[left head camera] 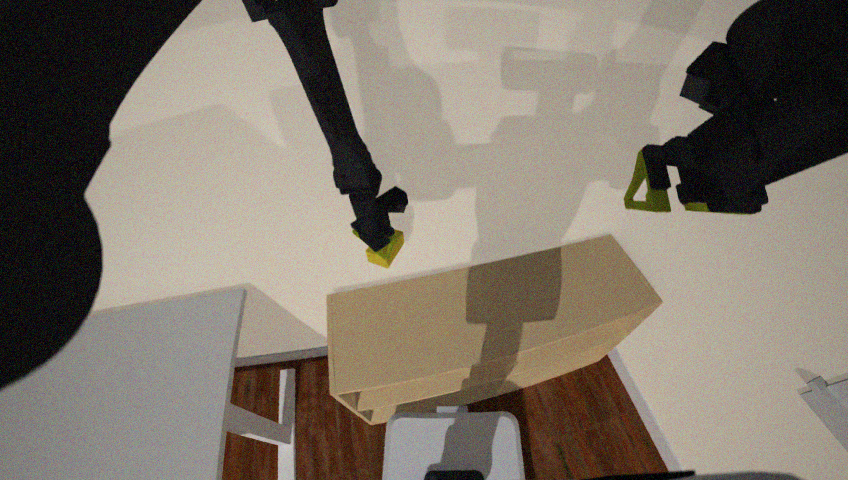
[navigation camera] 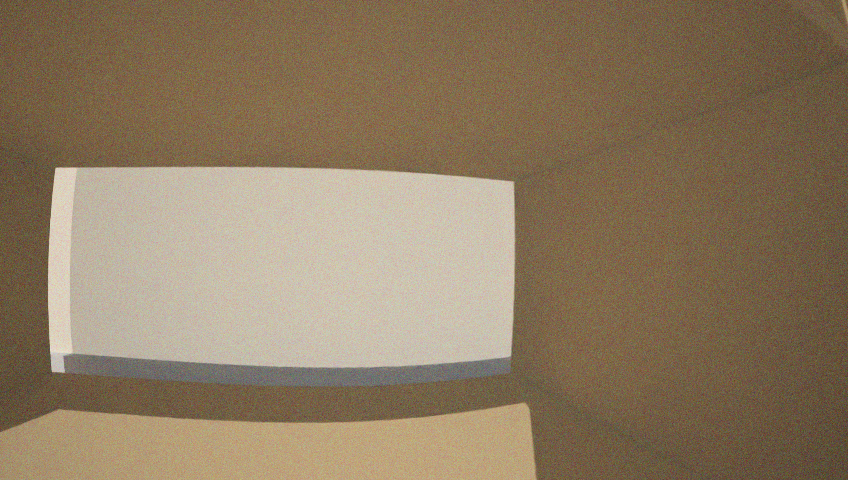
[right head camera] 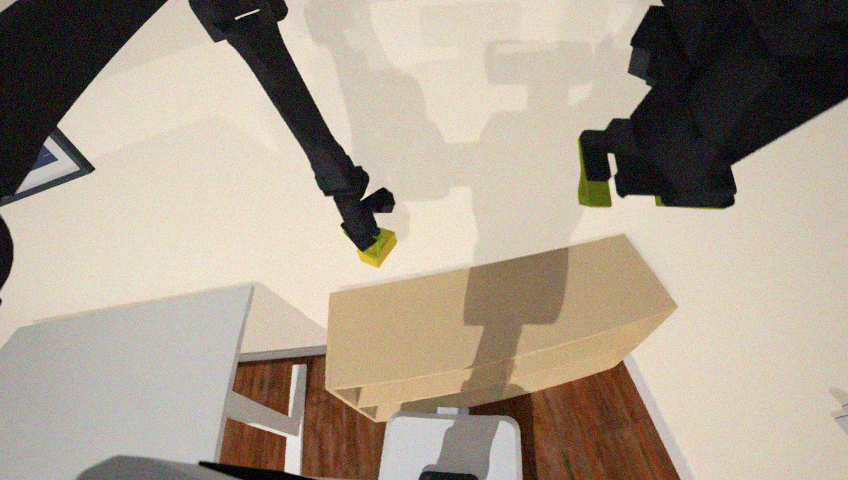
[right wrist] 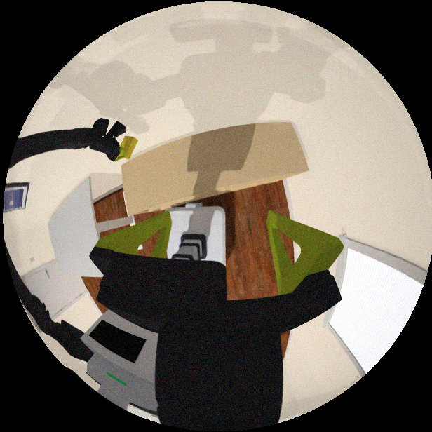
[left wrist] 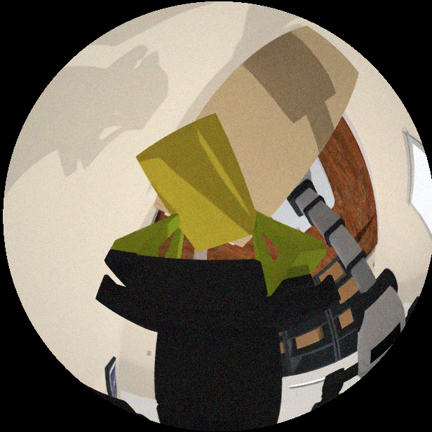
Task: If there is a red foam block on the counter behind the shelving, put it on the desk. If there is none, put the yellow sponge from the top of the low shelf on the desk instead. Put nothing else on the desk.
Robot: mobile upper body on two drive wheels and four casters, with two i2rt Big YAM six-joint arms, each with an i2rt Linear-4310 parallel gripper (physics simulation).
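Frame: origin at the left arm's base, x ahead, y left, z up, level; centimetres.
Seen in the pictures: left gripper, fingertip midpoint: [left head camera: 379, 252] [right head camera: 371, 252]; right gripper, fingertip midpoint: [left head camera: 656, 204] [right head camera: 618, 199].
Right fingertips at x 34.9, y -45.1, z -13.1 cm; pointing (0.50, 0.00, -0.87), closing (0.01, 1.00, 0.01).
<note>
Offsets run from my right fingertips to a thing's top centre. "pt": to the spot under its first point. Level surfaces: height alone.
My left gripper [left head camera: 379, 242] [right head camera: 370, 242] [left wrist: 217, 215] [right wrist: 123, 152] is shut on the yellow sponge @[dy +42.1, dx +28.5, dz -36.4 cm] [left head camera: 387, 256] [right head camera: 382, 252] [left wrist: 200, 185] [right wrist: 130, 147]. It holds the sponge tilted in the air, beyond the far left edge of the low shelf @[dz -66.8 cm] [left head camera: 404, 333] [right head camera: 404, 333] [left wrist: 245, 115] [right wrist: 155, 175] in the head views. My right gripper [left head camera: 677, 209] [right head camera: 633, 205] [right wrist: 218, 216] is open and empty, up at the right. The light grey table top @[dz -55.8 cm] [left head camera: 154, 362] [right head camera: 130, 356] [right wrist: 75, 230] at the left looks like the desk. No red foam block shows.
Dark shelving [left wrist: 334, 335] with brown boxes stands behind in the left wrist view. The robot's pale base [left head camera: 410, 446] [right head camera: 410, 446] is close in front of the low shelf. A framed picture [right head camera: 84, 167] hangs at the left. Brown panels @[pt dy +4.6, dx +19.4, dz -103.6 cm] [navigation camera: 684, 237] surround an opening in the navigation view.
</note>
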